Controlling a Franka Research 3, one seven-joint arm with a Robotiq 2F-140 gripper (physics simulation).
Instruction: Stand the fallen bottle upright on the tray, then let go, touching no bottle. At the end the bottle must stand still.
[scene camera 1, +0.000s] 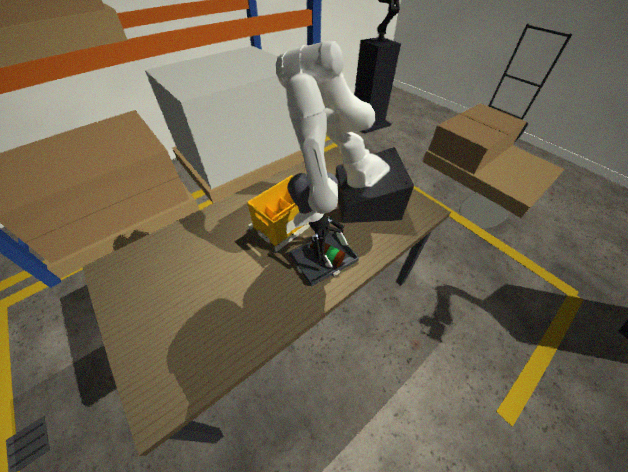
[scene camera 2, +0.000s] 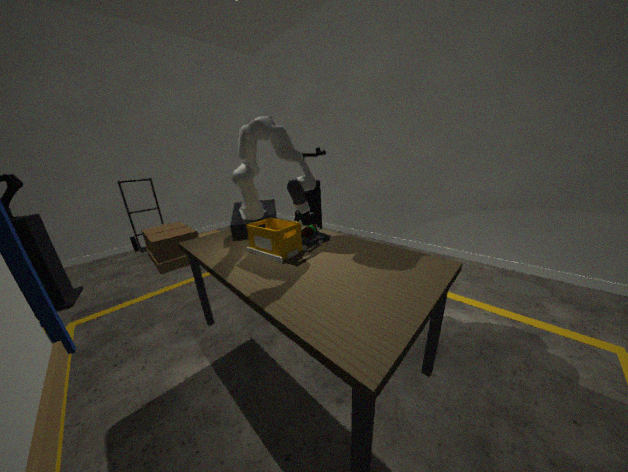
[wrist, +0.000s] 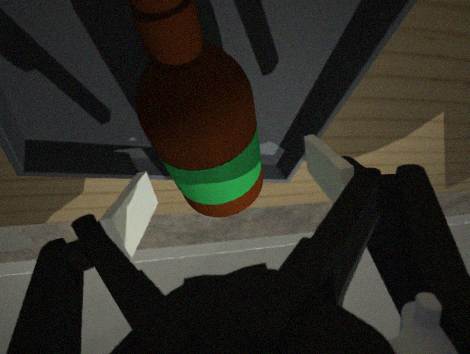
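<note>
The gripper is visible in scene camera 1 (scene camera 1: 337, 255) and in the wrist view (wrist: 227, 171). A brown bottle (wrist: 194, 102) is also visible.
</note>
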